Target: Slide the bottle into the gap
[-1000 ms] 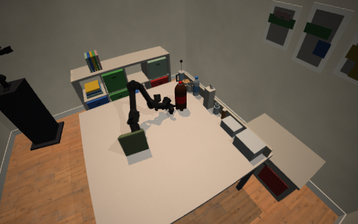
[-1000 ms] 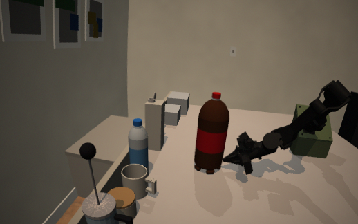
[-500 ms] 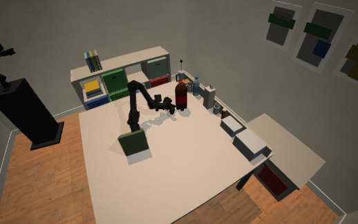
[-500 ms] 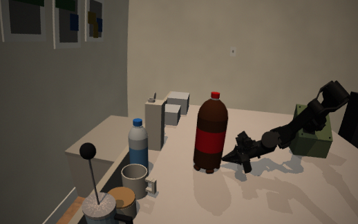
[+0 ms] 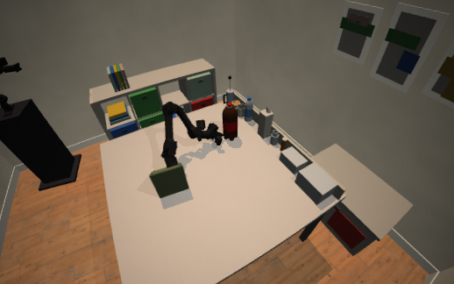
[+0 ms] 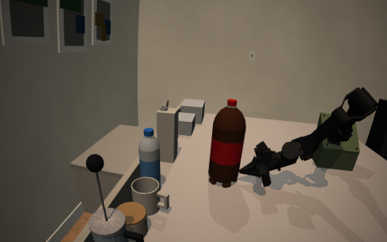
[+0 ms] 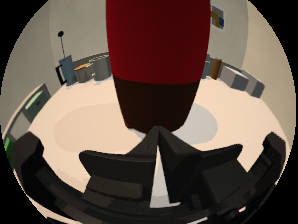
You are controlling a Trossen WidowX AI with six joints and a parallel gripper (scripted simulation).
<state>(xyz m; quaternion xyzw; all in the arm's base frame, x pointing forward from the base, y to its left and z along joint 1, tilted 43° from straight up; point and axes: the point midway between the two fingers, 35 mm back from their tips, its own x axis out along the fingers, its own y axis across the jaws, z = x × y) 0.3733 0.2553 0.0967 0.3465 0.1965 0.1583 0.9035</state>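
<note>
The dark cola bottle lies 90 mm above my hand, 80 mm ahead of it and 20 mm to the left of it. The rest, counted from my hand: water bottle 300 mm ahead, 160 mm to the left, 50 mm above; then lidded jar 350 mm to the left, 260 mm ahead, 20 mm below.
</note>
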